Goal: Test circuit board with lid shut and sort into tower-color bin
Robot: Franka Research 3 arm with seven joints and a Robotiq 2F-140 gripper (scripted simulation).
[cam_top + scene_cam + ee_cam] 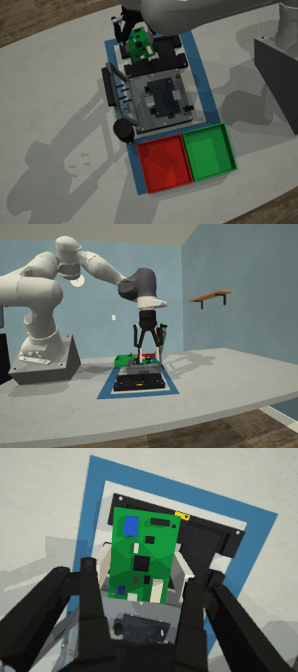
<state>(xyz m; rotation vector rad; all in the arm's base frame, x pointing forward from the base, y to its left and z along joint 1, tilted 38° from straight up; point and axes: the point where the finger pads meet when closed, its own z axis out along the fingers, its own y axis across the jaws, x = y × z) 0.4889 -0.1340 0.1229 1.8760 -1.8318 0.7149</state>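
Right now the green circuit board is 2 cm below my hand. The rest, counted from my hand: latch hook (24 cm to the left, 7 cm behind, 5 cm below); clear lid (16 cm to the left, 11 cm ahead, 4 cm above); tester plate (18 cm to the left, 7 cm below, 1 cm behind).
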